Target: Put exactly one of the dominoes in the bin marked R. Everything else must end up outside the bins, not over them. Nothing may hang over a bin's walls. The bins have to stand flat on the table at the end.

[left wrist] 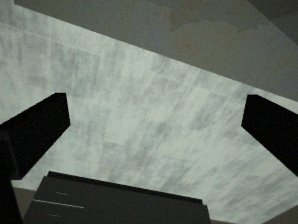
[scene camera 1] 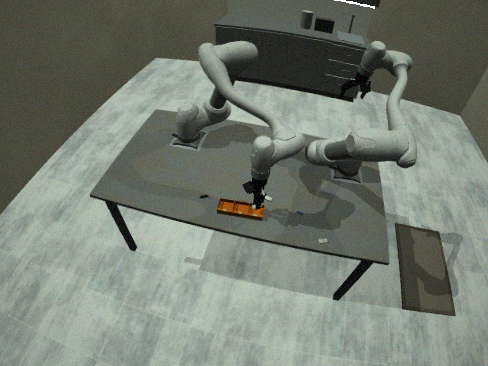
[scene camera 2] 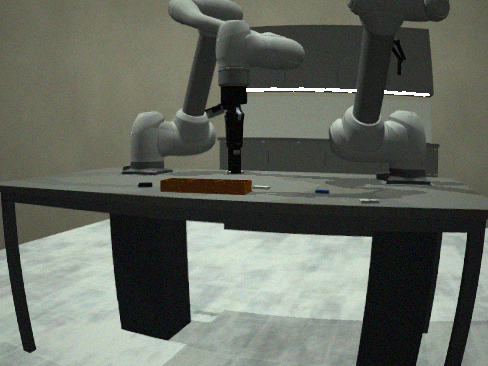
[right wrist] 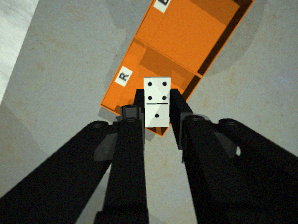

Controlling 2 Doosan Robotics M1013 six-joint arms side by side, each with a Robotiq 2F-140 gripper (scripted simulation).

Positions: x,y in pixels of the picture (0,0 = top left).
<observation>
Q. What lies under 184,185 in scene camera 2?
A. An orange bin row.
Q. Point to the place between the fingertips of my right gripper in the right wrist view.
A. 156,102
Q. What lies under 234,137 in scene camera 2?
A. My right gripper.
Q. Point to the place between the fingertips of my left gripper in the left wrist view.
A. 156,110
</observation>
